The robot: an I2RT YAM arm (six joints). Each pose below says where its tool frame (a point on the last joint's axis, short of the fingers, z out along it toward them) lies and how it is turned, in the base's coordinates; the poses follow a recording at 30 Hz.
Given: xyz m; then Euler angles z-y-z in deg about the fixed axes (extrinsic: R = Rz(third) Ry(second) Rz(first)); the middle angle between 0 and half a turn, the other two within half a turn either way.
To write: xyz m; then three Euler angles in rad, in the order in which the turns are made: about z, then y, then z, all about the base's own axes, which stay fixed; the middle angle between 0 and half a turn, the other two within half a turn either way. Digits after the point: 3 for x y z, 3 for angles.
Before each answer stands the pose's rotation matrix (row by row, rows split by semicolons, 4 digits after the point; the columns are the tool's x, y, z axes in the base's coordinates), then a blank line. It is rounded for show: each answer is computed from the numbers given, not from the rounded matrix.
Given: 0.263, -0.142, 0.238, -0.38, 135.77, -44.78
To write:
-0.5133 0.7010 0.4951; 0.5000 0.7131 -0.4913; -0.6975 -0.0046 -0.7165

0.263, -0.142, 0.238, -0.007, 2.370, -0.782
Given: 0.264, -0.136, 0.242, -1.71, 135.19, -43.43
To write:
-0.5355 0.6718 0.5118; 0.4658 0.7404 -0.4845; -0.7044 -0.0210 -0.7094

0.264, -0.136, 0.242, -0.030, 2.360, -0.758
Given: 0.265, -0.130, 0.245, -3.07, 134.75, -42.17
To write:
-0.5570 0.6424 0.5264; 0.4323 0.7654 -0.4768; -0.7092 -0.0380 -0.7040

0.265, -0.130, 0.245, -0.054, 2.352, -0.736
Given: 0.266, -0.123, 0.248, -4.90, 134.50, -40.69
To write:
-0.5852 0.6042 0.5408; 0.3905 0.7945 -0.4650; -0.7106 -0.0609 -0.7009

0.266, -0.123, 0.248, -0.086, 2.347, -0.710
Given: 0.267, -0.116, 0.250, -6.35, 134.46, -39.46
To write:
-0.6077 0.5718 0.5511; 0.3570 0.8166 -0.4536; -0.7094 -0.0789 -0.7004

0.267, -0.116, 0.250, -0.111, 2.347, -0.689
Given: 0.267, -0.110, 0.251, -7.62, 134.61, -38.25
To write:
-0.6287 0.5405 0.5591; 0.3268 0.8360 -0.4407; -0.7056 -0.0944 -0.7023

0.267, -0.110, 0.251, -0.133, 2.349, -0.668
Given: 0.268, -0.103, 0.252, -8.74, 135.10, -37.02
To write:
-0.6505 0.5092 0.5636; 0.3002 0.8540 -0.4250; -0.6977 -0.1073 -0.7083

0.268, -0.103, 0.252, -0.153, 2.358, -0.646
